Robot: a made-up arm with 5 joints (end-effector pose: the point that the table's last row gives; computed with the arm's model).
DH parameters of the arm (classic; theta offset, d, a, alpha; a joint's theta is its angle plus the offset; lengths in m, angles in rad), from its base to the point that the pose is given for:
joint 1: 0 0.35 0.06 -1.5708
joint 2: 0 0.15 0.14 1.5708
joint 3: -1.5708 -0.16 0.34 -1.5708
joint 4: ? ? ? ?
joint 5: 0.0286 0 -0.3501 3.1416
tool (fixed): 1.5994 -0.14 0 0
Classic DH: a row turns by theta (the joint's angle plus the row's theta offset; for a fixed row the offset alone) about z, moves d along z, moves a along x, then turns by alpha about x.
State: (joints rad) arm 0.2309 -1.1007 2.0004 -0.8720 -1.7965
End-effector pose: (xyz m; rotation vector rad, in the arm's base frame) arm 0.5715 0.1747 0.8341 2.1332 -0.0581 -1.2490
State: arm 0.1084 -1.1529 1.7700 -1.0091 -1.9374
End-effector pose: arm 0.5216 -0.0032 0.8792 2.4230 -0.3346 -1.2024
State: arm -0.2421 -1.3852 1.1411 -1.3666 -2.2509
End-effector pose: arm 0.1316 -0.3362 0.8212 -2.4455 1.2087 0.6575
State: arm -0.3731 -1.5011 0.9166 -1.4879 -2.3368
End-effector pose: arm -0.0273 -0.3538 0.7331 -2.1127 1.3462 0.3542
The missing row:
joint 4: 0 0.02 -0.08 -1.5708
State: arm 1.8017 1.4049 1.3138 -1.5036 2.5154
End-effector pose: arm -0.2762 0.1509 -0.3069 0.0474 -0.2775 0.8217
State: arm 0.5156 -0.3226 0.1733 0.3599 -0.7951
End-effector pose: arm -0.0331 0.1324 0.1586 0.3139 -0.3638 1.5155
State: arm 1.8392 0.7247 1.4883 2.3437 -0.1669
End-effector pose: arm -0.2672 0.6790 0.0856 -0.0646 3.0984 0.1298
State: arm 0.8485 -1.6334 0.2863 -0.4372 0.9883
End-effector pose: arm 0.2177 0.3776 0.8640 0.9735 -1.4589 -0.2415
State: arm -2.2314 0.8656 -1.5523 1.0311 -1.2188
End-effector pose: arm 0.3361 -0.3057 0.2994 -0.1671 -0.1470 -2.5650
